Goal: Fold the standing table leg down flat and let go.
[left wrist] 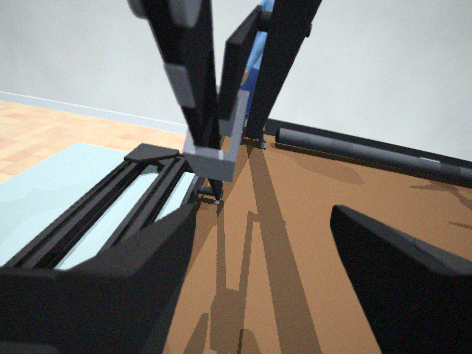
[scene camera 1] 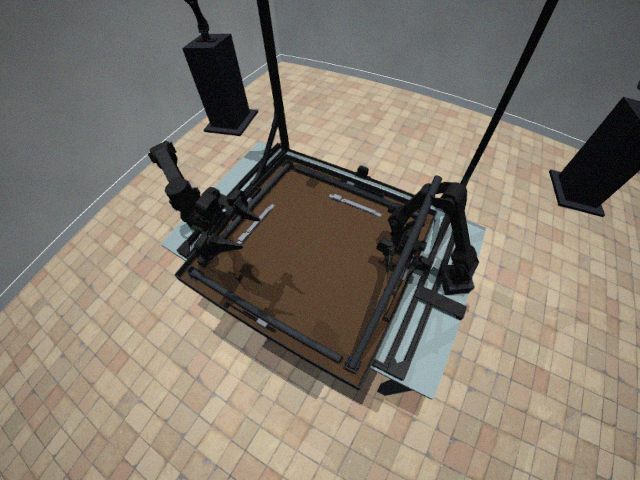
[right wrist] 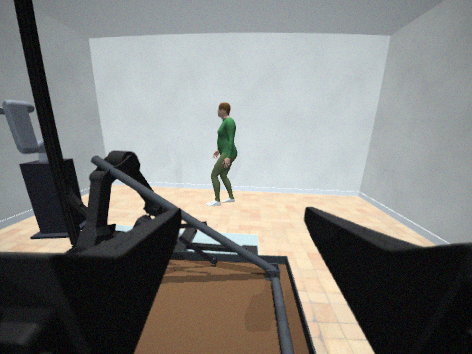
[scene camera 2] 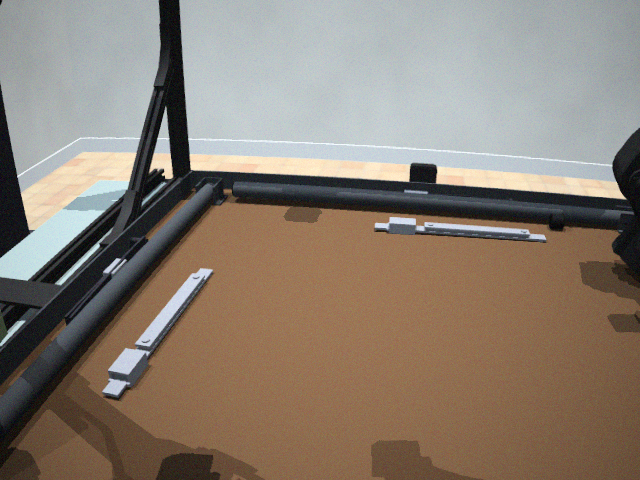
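The table leg (scene camera 1: 384,304) (left wrist: 281,65) (right wrist: 227,241), a long dark tube, stands tilted, its foot end raised and its hinge end at the lower corner of the table underside (scene camera 1: 315,242). It does not show in scene camera 2. My left gripper (scene camera 1: 407,264) (left wrist: 263,214) is open with nothing between its fingers. It is beside the tilted leg; in its wrist view the leg rises beyond the fingertips, next to a dark folding brace with a light grey bracket (left wrist: 212,162). My right gripper (scene camera 1: 249,232) (right wrist: 244,213) is open and empty over the opposite side of the table underside.
Three other dark legs (scene camera 1: 268,315) (scene camera 2: 361,196) (scene camera 2: 118,284) lie flat along the edges. Two light grey slotted bars (scene camera 1: 356,204) (scene camera 2: 170,310) lie on the brown panel. Black posts (scene camera 1: 271,77) rise beyond the table. A person in green (right wrist: 227,145) stands on the floor behind.
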